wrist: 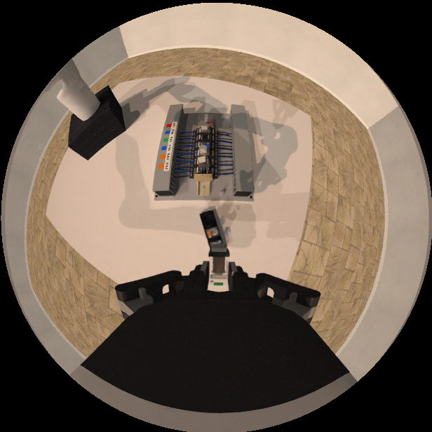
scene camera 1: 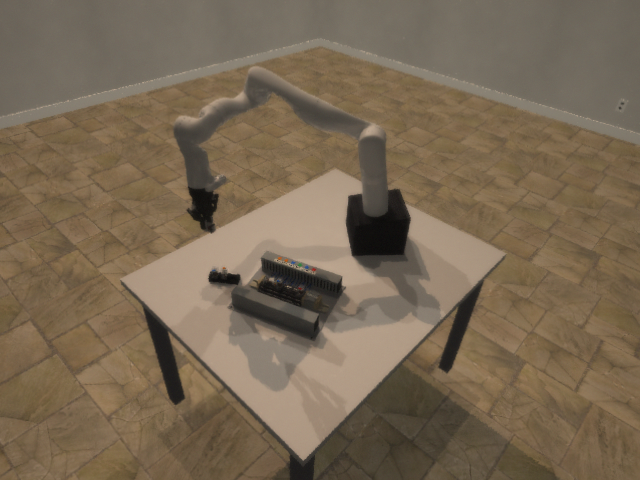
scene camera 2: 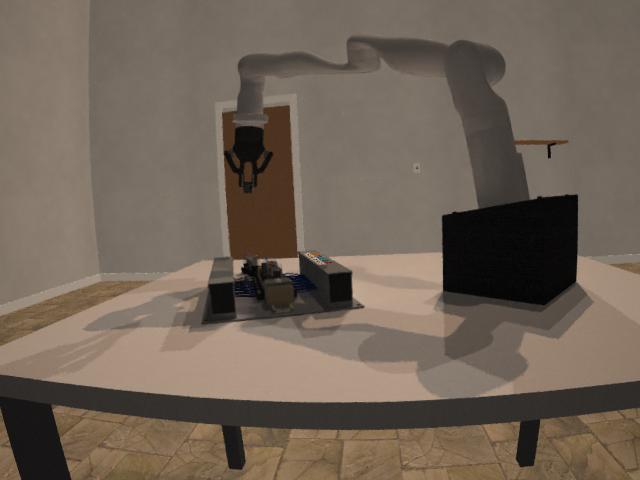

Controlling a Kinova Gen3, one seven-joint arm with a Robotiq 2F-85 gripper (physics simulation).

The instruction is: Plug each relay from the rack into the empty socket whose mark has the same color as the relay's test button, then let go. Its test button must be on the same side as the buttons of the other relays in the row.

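Frame: origin at the arm's base, x up, y ahead, z left, level; millimetres.
Seen in the pictures: gripper, fingertip midpoint: [scene camera 1: 207, 227] [scene camera 2: 247, 189]; arm's base, origin of the base link: [scene camera 1: 375, 209] [scene camera 2: 502, 205].
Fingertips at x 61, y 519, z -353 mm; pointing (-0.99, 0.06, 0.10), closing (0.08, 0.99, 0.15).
Offsets run from my fingertips to a thing's top centre. "spot": to the spot under its first point.
My gripper [scene camera 1: 208, 227] [scene camera 2: 247, 187] [wrist: 218, 269] is shut on a clear relay with a green test button [wrist: 218, 284], high above the table. Below it, the black rack @[spot: dy -31, dx -214, dz +69 mm] [scene camera 1: 234, 278] [wrist: 207, 218] holds relays with an orange button @[dy -16, dx -170, dz +38 mm] [scene camera 1: 224, 268] [wrist: 209, 233] and a blue button @[dy +14, dx -170, dz +17 mm] [scene camera 1: 214, 270] [wrist: 220, 243]. In the wrist view, the socket row has several seated relays; a red button [wrist: 208, 122] and a blue button [wrist: 207, 145] show on its right side, away from the marks. A dark gap [wrist: 203, 138] lies level with the green mark [wrist: 166, 140]. Fine details of the sockets are too small to tell.
A marked grey duct @[dy -173, dx -155, dz +258 mm] [scene camera 1: 330, 280] [scene camera 2: 339, 285] [wrist: 164, 182] and a plain grey duct @[dy +19, dx -155, dz +293 mm] [scene camera 1: 273, 308] [scene camera 2: 221, 294] [wrist: 242, 150] stand high on either side of the row. Blue wires run between. The black arm base [scene camera 1: 377, 229] [scene camera 2: 509, 253] [wrist: 95, 131] stands on the marked duct's side.
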